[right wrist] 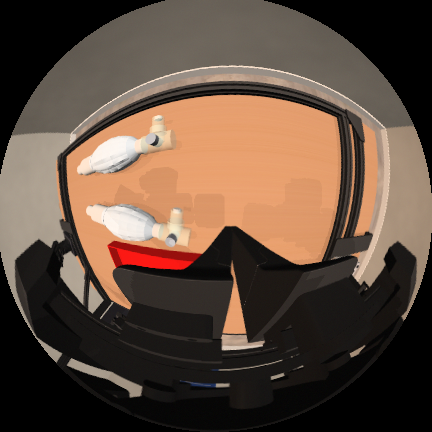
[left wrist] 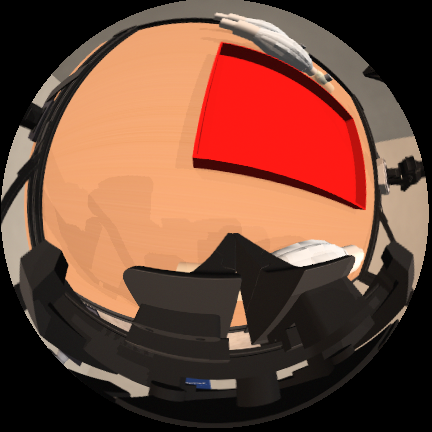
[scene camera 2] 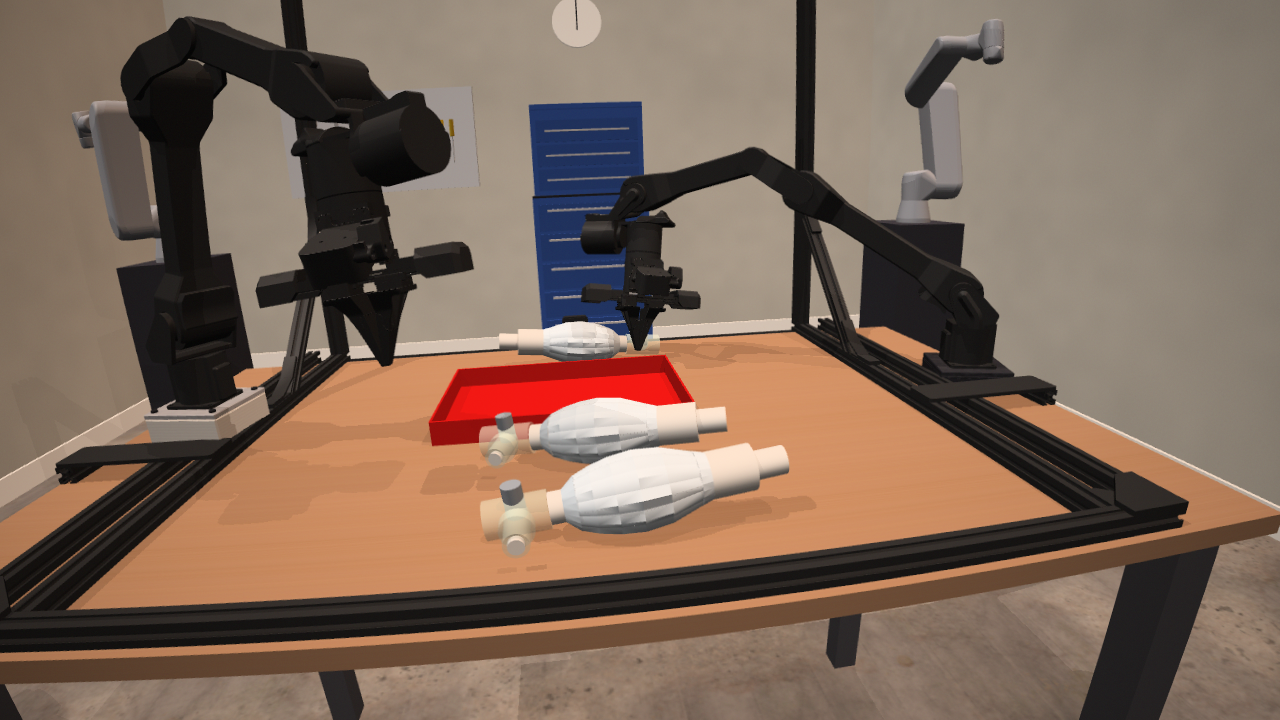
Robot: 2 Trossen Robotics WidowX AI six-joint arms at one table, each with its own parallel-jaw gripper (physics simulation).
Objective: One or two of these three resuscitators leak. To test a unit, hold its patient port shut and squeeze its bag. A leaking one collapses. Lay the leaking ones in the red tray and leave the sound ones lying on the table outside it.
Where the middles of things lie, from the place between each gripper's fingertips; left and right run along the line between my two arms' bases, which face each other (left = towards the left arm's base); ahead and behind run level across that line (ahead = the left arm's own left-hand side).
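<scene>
The red tray (scene camera 2: 531, 392) is 120 mm below my right hand, and it's 220 mm behind that hand and 160 mm to the left of it.
Measured from my left hand, the tray is 16 cm ahead, 12 cm to the right and 1 cm below.
</scene>
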